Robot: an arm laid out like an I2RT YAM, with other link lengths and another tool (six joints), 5 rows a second.
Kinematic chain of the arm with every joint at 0, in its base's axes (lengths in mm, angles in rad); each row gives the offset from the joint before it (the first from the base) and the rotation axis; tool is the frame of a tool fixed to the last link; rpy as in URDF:
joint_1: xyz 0 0 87 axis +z
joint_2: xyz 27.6 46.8 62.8 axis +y
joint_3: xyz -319.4 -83.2 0 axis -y
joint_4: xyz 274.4 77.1 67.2 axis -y
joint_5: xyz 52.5 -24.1 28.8 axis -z
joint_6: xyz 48.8 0 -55.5 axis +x
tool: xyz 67 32 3 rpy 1.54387 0.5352 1.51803
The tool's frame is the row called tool.
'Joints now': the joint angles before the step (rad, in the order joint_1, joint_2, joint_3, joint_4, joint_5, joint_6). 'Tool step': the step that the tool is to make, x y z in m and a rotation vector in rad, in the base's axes. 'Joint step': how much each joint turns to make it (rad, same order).
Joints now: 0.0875, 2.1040, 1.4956, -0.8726, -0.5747, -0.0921
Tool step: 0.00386, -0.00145, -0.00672, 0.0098, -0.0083, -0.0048
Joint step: -0.0057, 0.0145, -0.0046, 0.0282, -0.0091, 0.0000
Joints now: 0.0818, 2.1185, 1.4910, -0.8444, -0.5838, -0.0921
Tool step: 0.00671, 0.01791, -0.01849, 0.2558, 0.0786, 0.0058
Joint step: 0.0000, 0.1042, 0.0004, 0.0583, -0.2610, 0.0187
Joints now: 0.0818, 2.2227, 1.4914, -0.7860, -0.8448, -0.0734
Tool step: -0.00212, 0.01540, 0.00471, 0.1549, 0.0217, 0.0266
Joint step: 0.0191, 0.0289, -0.0001, 0.0219, -0.1564, 0.0004
